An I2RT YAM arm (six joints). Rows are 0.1 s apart.
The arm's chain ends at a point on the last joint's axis. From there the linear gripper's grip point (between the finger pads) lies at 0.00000 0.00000 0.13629 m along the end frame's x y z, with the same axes.
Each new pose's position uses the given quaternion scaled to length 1; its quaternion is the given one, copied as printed.
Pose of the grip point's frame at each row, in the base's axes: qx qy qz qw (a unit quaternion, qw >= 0); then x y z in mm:
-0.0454, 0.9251, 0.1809, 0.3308, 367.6, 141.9, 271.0
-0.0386, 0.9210, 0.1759, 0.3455, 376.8, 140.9, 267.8
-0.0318, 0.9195, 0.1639, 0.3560, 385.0, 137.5, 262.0
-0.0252, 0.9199, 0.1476, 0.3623, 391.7, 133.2, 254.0
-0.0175, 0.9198, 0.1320, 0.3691, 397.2, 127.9, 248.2
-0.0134, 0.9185, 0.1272, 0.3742, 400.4, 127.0, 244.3
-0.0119, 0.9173, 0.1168, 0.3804, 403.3, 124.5, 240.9
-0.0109, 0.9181, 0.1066, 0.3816, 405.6, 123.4, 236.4
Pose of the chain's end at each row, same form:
-0.0454, 0.9251, 0.1809, 0.3308, 286.4, 92.2, 368.5
-0.0386, 0.9210, 0.1759, 0.3455, 291.9, 93.1, 363.1
-0.0318, 0.9195, 0.1639, 0.3560, 297.2, 93.3, 356.4
-0.0252, 0.9199, 0.1476, 0.3623, 301.9, 93.7, 348.6
-0.0175, 0.9198, 0.1320, 0.3691, 305.3, 93.0, 342.6
-0.0134, 0.9185, 0.1272, 0.3742, 307.2, 93.8, 338.0
-0.0119, 0.9173, 0.1168, 0.3804, 308.6, 94.1, 334.0
-0.0109, 0.9181, 0.1066, 0.3816, 310.4, 95.6, 329.9

